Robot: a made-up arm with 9 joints.
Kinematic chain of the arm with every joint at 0, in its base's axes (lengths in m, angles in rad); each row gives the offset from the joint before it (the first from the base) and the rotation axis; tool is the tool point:
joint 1: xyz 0 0 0.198 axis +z
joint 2: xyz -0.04 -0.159 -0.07 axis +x
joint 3: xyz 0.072 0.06 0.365 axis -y
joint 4: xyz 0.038 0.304 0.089 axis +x
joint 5: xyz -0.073 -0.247 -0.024 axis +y
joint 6: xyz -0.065 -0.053 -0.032 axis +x
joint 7: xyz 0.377 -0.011 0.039 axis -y
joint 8: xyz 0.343 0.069 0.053 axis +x
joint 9: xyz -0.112 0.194 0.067 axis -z
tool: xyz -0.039 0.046 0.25
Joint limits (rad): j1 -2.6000..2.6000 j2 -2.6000..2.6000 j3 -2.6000..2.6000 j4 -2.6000..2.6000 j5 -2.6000..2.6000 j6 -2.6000..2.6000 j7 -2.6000..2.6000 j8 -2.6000..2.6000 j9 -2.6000..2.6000
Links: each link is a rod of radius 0.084 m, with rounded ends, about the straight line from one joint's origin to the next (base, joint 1, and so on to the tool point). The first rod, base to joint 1, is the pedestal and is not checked.
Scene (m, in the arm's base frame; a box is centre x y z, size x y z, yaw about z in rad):
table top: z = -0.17
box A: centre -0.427 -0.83 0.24 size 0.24 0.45 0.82 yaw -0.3
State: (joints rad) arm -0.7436 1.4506 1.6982 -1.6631 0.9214 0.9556 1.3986 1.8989 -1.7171
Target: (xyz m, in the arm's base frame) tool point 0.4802 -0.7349 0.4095
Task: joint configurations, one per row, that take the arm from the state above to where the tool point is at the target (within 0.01 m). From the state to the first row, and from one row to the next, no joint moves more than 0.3 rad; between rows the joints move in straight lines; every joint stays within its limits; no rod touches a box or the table.
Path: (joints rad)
1: -0.7698 1.1992 1.6634 -1.5019 0.7938 0.8835 1.2652 1.8106 -1.6272
2: -0.7960 0.9479 1.6285 -1.3406 0.6662 0.8113 1.1318 1.7222 -1.5372
3: -0.8222 0.6965 1.5937 -1.1794 0.5386 0.7392 0.9984 1.6339 -1.4473
4: -0.8484 0.4452 1.5588 -1.0181 0.4110 0.6670 0.8650 1.5455 -1.3574
5: -0.8746 0.1938 1.5240 -0.8569 0.2834 0.5949 0.7316 1.4572 -1.2675
6: -0.5900 0.1429 1.4482 -0.7514 0.2178 0.6776 0.7510 1.6586 -1.3810
7: -0.3055 0.0920 1.3724 -0.6460 0.1523 0.7602 0.7704 1.8601 -1.4944
8: -0.0210 0.0411 1.2966 -0.5405 0.0867 0.8429 0.7897 2.0615 -1.6079
9: 0.2636 -0.0098 1.2208 -0.4351 0.0212 0.9256 0.8091 2.2630 -1.7214
10: 0.5481 -0.0607 1.1450 -0.3296 -0.0444 1.0083 0.8284 2.4645 -1.8349
11: 0.5680 0.2035 1.1544 -0.4950 0.1656 1.0459 0.9052 2.4726 -1.8065
12: 0.5880 0.4678 1.1638 -0.6603 0.3755 1.0835 0.9820 2.4807 -1.7780
13: 0.6079 0.7321 1.1732 -0.8257 0.5855 1.1211 1.0588 2.4889 -1.7496

